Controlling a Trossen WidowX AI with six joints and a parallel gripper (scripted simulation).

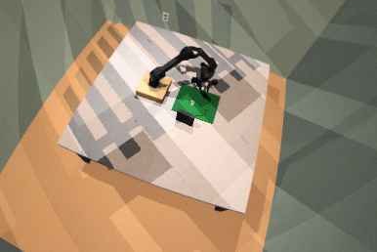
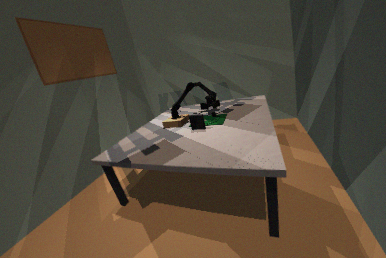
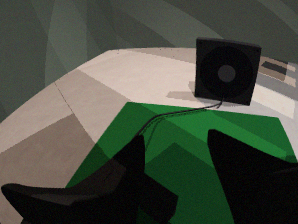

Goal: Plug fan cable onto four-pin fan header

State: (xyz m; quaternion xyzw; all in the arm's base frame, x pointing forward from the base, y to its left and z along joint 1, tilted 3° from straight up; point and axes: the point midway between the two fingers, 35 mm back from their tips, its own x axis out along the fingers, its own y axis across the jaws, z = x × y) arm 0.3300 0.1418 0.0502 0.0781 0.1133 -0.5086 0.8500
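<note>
Now: gripper tip 1 cm short of the black fan plug, 2 cm to the right of it and 6 cm above it. Round my gripper tip: green circuit board: 2 cm behind, 5 cm to the right, 10 cm below; black fan: 2 cm behind, 22 cm to the right, 3 cm below; four-pin fan header: 4 cm behind, 7 cm to the right, 9 cm below.
</note>
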